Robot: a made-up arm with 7 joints.
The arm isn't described. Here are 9 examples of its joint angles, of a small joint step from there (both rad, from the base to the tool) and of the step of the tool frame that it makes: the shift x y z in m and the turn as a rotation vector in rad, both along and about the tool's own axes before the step.
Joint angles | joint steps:
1: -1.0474 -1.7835 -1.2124 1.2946 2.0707 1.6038 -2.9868 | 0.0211 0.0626 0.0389 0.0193 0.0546 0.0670 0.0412
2: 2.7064 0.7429 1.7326 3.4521 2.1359 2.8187 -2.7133 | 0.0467 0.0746 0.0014 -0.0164 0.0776 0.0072 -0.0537
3: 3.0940 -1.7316 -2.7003 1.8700 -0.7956 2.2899 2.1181 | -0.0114 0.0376 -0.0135 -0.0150 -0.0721 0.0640 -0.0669
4: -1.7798 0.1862 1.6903 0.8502 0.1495 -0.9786 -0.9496 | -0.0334 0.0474 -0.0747 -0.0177 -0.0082 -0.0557 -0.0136
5: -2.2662 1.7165 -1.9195 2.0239 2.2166 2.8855 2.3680 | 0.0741 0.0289 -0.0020 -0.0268 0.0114 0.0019 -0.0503
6: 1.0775 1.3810 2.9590 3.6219 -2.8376 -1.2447 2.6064 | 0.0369 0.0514 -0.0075 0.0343 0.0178 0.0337 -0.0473
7: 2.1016 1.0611 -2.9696 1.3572 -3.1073 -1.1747 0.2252 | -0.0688 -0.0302 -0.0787 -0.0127 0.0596 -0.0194 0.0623
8: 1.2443 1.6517 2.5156 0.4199 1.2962 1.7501 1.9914 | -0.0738 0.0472 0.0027 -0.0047 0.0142 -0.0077 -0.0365
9: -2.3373 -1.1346 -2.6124 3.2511 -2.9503 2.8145 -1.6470 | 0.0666 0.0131 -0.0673 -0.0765 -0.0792 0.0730 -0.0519
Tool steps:
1: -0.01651 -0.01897 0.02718 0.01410 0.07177 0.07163
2: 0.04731 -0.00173 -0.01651 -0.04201 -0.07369 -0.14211
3: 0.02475 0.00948 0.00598 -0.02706 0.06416 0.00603
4: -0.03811 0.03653 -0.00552 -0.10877 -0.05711 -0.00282
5: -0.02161 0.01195 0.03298 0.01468 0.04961 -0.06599
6: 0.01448 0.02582 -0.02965 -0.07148 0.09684 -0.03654
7: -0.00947 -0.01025 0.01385 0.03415 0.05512 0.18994
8: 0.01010 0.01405 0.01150 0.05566 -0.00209 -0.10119
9: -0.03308 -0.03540 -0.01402 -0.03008 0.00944 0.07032
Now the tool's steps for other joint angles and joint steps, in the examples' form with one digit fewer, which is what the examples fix.
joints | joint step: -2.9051 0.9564 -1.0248 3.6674 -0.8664 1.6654 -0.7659 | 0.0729 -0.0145 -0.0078 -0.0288 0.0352 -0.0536 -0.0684
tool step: 0.0039 0.0186 -0.0266 0.0009 0.1046 -0.0506
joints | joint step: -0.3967 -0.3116 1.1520 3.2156 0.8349 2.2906 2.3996 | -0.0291 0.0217 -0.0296 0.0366 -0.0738 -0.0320 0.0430
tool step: 0.0156 -0.0115 -0.0064 0.1143 0.0293 0.1236
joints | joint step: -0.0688 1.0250 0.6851 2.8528 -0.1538 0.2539 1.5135 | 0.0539 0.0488 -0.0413 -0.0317 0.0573 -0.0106 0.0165
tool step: -0.0131 0.0524 0.0223 -0.0860 -0.0284 0.0531
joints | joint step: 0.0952 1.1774 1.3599 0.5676 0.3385 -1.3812 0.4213 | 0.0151 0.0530 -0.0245 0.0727 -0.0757 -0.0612 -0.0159
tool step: 0.0090 0.0052 0.0176 0.0746 0.0739 0.0203
